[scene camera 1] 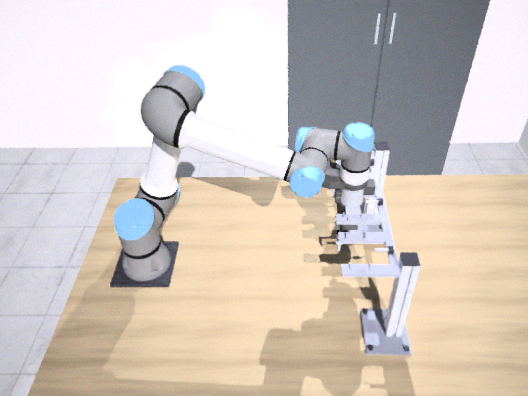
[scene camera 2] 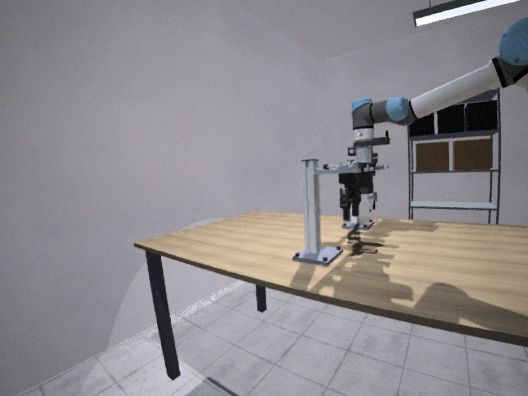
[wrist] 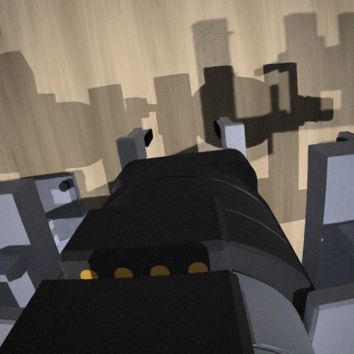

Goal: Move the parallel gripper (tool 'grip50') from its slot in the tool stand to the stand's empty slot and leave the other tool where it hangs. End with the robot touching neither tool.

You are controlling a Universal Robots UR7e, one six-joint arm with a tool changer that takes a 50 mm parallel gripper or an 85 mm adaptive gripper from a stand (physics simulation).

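Seen in the pictures: hand, its tool point: (scene camera 2: 364, 158); arm's base, origin of its link: (scene camera 1: 147, 262).
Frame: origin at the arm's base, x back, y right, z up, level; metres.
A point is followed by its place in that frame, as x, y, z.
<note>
The parallel gripper (scene camera 2: 372, 202) (wrist: 183, 133) is under the arm's wrist, upright, with its two pale fingers apart and nothing between them. No gap shows between it and the arm. It is in the middle slot of the tool stand (scene camera 1: 402, 300) @(-0.768, 0.206, 0.155) (scene camera 2: 312, 210) @(-0.724, -0.285, 0.144), with a stand arm on either side in the wrist view. In scene camera 1 the robot's wrist hides most of it. The near slot of the stand holds no tool. The black adaptive gripper (scene camera 2: 345, 200) hangs in the slot at the far end in scene camera 1, mostly hidden there behind the robot's wrist.
The stand's posts and baseplates (scene camera 1: 374, 340) @(-0.713, 0.231, 0.000) (scene camera 2: 318, 256) @(-0.699, -0.299, 0.001) stand on the wooden table (scene camera 1: 225, 325) @(-0.291, 0.208, -0.012) (scene camera 2: 240, 260) @(-0.917, -0.430, -0.012). The stand's arms reach toward the robot's base. A grey cupboard (scene camera 1: 330, 65) is behind the table. A shelf rack (scene camera 2: 452, 205) stands beyond it in scene camera 2.
</note>
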